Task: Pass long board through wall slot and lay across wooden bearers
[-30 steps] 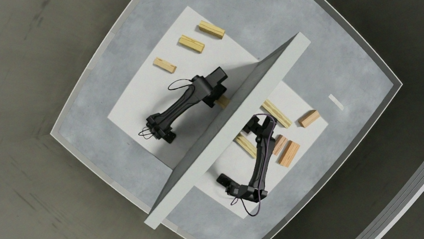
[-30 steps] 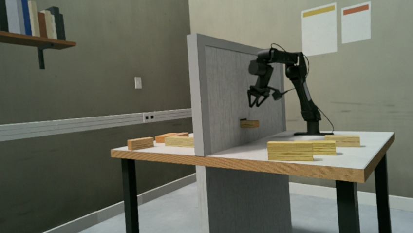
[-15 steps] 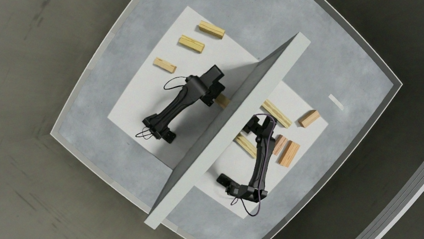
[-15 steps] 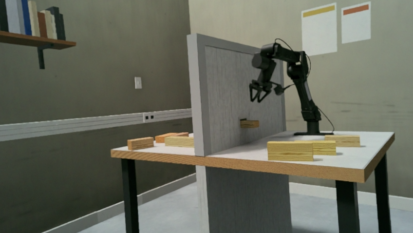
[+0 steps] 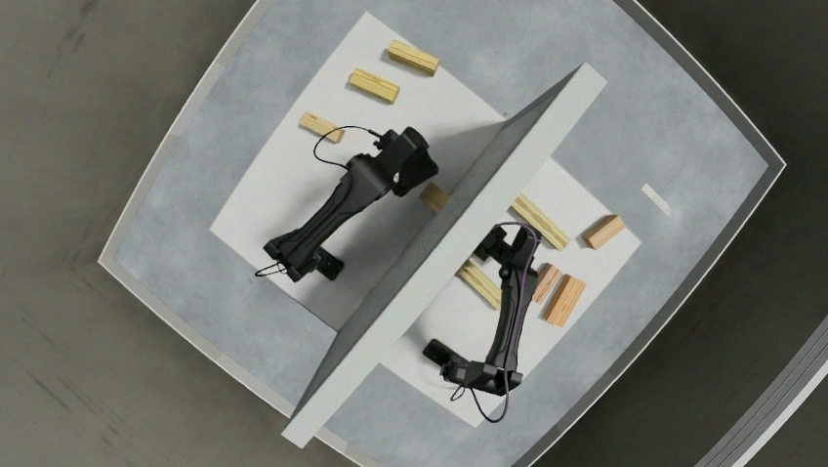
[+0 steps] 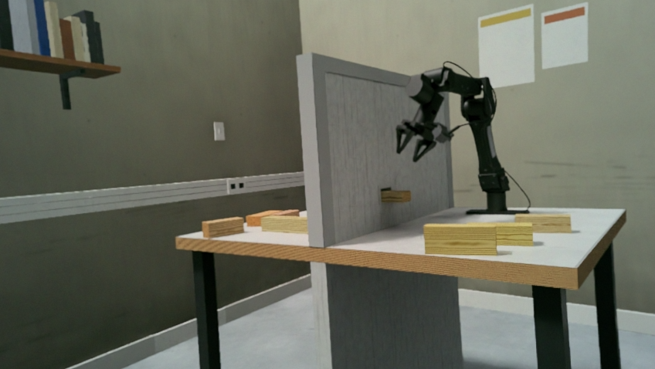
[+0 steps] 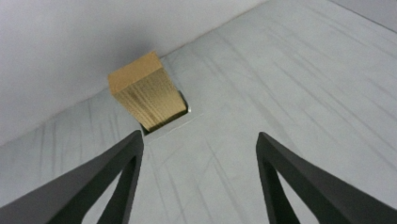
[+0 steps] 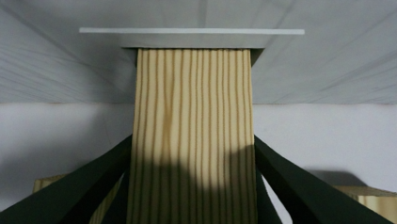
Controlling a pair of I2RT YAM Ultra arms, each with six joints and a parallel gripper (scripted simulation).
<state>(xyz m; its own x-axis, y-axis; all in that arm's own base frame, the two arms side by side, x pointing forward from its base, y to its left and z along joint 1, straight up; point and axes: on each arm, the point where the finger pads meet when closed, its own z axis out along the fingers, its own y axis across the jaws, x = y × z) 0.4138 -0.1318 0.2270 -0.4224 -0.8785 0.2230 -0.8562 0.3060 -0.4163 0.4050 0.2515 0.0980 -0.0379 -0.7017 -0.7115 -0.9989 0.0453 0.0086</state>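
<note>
Now: right hand right at the long board. From my right hand the other things lie so: offcut: 370 mm to the right, 270 mm ahead, 70 mm below; then wooden bearer: 160 mm to the right, 150 mm ahead, 70 mm below.
</note>
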